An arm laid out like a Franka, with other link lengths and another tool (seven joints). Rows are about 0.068 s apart.
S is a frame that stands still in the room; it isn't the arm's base.
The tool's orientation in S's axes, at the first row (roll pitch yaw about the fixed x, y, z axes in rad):
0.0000 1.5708 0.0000
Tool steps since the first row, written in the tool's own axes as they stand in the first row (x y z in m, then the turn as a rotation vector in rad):
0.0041 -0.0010 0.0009 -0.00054 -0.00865 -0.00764
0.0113 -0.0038 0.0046 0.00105 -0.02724 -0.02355
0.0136 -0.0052 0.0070 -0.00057 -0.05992 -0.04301
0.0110 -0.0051 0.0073 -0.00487 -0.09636 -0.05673
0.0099 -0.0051 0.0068 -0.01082 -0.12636 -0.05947
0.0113 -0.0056 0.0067 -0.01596 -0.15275 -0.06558
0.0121 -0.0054 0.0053 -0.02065 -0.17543 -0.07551
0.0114 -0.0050 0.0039 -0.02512 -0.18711 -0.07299
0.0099 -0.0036 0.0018 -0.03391 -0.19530 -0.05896
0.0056 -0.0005 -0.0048 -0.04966 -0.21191 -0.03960
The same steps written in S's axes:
0.0009 -0.0010 -0.0041 -0.00764 -0.00865 0.00054
0.0046 -0.0038 -0.0113 -0.02355 -0.02724 -0.00105
0.0070 -0.0052 -0.0136 -0.04301 -0.05992 0.00057
0.0073 -0.0051 -0.0110 -0.05673 -0.09636 0.00487
0.0068 -0.0051 -0.0099 -0.05947 -0.12636 0.01082
0.0067 -0.0056 -0.0113 -0.06558 -0.15275 0.01596
0.0053 -0.0054 -0.0121 -0.07551 -0.17543 0.02065
0.0039 -0.0050 -0.0114 -0.07299 -0.18711 0.02512
0.0018 -0.0036 -0.0099 -0.05896 -0.19530 0.03391
-0.0048 -0.0005 -0.0056 -0.03960 -0.21191 0.04966

